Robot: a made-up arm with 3 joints. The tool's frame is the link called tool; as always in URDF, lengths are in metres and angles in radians. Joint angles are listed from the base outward. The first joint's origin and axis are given. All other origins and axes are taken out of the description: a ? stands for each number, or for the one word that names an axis. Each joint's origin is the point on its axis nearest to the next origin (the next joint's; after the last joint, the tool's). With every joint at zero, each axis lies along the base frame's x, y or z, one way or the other. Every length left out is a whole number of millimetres.
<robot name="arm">
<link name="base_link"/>
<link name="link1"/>
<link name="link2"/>
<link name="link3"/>
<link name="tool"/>
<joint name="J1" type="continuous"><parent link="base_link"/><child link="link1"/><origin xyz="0.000 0.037 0.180"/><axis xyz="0 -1 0"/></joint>
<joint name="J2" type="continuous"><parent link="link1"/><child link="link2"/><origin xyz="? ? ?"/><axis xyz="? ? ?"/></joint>
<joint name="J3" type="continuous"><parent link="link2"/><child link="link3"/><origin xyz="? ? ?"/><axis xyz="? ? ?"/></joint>
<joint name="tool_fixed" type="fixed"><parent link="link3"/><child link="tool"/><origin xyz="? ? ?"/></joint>
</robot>
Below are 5 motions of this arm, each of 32 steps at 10 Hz.
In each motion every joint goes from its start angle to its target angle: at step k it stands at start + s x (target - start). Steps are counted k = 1, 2, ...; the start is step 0. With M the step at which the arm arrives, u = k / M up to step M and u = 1 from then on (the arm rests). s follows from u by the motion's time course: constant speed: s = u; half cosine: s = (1 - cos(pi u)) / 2; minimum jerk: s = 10 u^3 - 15 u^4 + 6 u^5.
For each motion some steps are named. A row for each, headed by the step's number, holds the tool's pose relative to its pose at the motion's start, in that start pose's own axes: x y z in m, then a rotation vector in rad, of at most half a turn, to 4 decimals.
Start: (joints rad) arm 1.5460 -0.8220 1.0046
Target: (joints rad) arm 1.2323 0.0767 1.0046
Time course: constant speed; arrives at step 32
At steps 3, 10, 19, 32:
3: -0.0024 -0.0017 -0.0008 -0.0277 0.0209 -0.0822
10: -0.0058 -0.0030 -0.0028 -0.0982 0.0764 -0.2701
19: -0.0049 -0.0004 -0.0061 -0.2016 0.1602 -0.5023
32: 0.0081 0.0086 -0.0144 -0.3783 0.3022 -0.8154

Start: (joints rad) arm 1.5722 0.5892 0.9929
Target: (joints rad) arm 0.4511 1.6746 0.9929
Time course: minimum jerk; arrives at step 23
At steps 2, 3, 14, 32:
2: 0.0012 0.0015 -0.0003 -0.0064 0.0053 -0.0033
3: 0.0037 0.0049 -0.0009 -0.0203 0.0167 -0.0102
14: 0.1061 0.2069 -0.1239 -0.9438 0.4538 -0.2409
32: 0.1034 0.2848 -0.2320 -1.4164 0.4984 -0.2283

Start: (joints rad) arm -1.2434 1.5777 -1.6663
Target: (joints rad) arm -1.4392 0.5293 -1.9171
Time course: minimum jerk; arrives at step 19
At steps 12, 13, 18, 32:
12: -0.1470 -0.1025 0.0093 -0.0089 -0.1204 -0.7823
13: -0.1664 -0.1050 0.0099 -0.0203 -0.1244 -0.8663
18: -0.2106 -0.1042 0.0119 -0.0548 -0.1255 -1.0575
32: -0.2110 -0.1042 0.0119 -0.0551 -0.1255 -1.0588

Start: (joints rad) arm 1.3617 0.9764 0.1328
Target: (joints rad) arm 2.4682 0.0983 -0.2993
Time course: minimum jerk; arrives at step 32
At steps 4, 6, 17, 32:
4: -0.0037 -0.0072 0.0021 0.0159 -0.0170 -0.0127
6: -0.0117 -0.0218 0.0060 0.0479 -0.0522 -0.0385
17: -0.1980 -0.1976 0.0007 0.4853 -0.6976 -0.4158
32: -0.3712 -0.2443 -0.1031 0.7663 -1.3737 -0.6758

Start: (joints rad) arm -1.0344 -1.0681 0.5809
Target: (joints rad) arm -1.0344 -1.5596 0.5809
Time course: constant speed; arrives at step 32
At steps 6, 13, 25, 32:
6: 0.0052 -0.0113 -0.0080 0.0770 0.0000 0.0506
13: 0.0121 -0.0233 -0.0184 0.1669 0.0000 0.1096
25: 0.0252 -0.0406 -0.0384 0.3210 0.0000 0.2107
32: 0.0337 -0.0485 -0.0513 0.4109 0.0000 0.2697

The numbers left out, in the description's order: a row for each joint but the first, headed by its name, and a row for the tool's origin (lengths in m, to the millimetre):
J2: xyz 0.168 0.000 -0.040, axis -1 0 0
J3: xyz 0.000 -0.098 0.106, axis 0 1 0
tool: xyz 0.124 0.000 0.107

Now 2 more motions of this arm.
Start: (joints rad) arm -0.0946 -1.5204 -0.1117
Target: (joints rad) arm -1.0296 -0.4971 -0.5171
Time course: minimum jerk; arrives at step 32
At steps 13, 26, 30, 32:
13: -0.0379 0.0073 0.0331 -0.3814 -0.0640 -0.2372
26: -0.0367 0.0337 -0.0066 -1.0916 0.1342 -0.4803
30: -0.0346 0.0326 -0.0148 -1.1378 0.1662 -0.4858
32: -0.0345 0.0325 -0.0152 -1.1400 0.1678 -0.4860

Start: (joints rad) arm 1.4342 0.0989 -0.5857
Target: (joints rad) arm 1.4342 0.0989 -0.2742
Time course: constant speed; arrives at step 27
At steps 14, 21, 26, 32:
14: 0.0156 0.0000 -0.0213 0.0000 0.1615 0.0000
21: 0.0220 0.0000 -0.0329 0.0000 0.2423 0.0000
26: 0.0261 0.0000 -0.0414 0.0000 0.3000 0.0000
32: 0.0268 0.0000 -0.0432 0.0000 0.3115 0.0000

